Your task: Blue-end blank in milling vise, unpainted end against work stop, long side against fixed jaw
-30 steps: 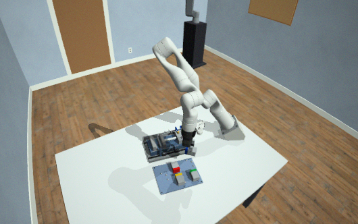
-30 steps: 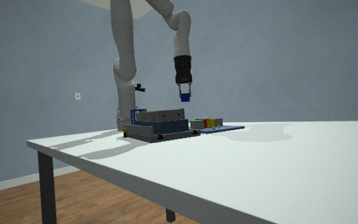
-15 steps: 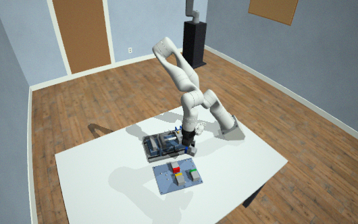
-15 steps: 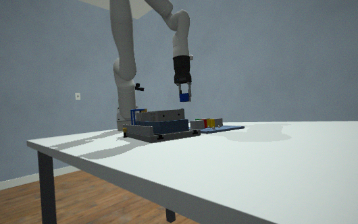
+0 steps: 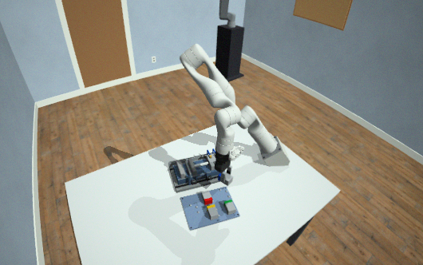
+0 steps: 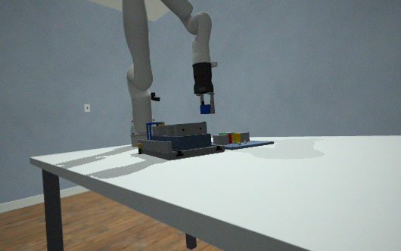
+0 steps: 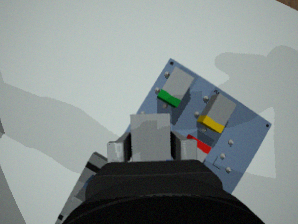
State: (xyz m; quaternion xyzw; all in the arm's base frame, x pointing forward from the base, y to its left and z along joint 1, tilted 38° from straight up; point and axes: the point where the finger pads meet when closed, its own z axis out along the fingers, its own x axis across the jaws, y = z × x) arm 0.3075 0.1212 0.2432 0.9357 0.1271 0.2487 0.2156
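The blue-ended blank is 20 mm below my hand. Also, from my hand: yellow-ended blank 120 mm ahead, 50 mm to the left, 140 mm below; then red-ended blank 80 mm ahead, 40 mm to the right, 140 mm below; then green-ended blank 40 mm ahead, 80 mm to the left, 140 mm below.
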